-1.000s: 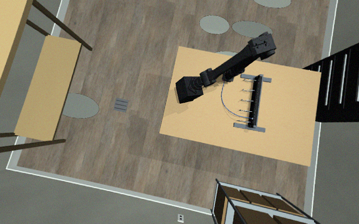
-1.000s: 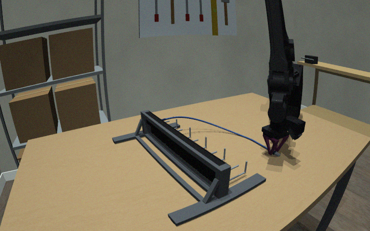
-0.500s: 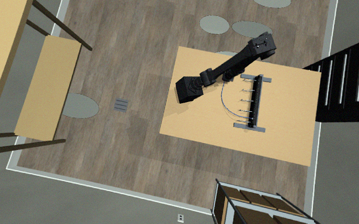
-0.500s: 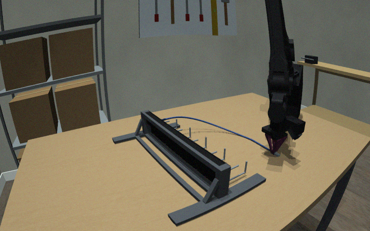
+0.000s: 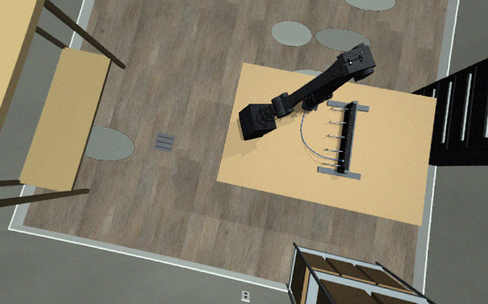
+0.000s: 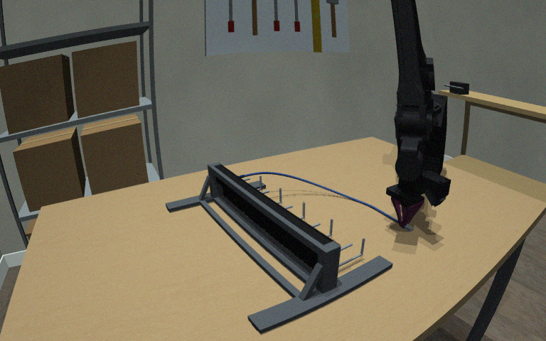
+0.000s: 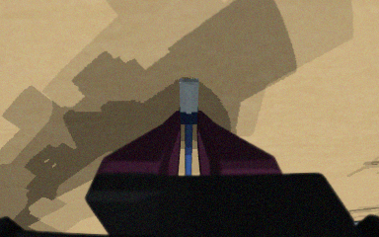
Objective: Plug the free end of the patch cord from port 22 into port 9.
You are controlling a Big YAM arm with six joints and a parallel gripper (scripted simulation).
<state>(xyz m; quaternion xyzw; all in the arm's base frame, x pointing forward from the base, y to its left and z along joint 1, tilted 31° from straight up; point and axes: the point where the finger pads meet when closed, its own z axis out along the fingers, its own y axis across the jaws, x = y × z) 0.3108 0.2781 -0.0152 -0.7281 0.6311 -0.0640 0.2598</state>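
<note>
Now: hand 2 cm to the right of the grey plug.
</note>
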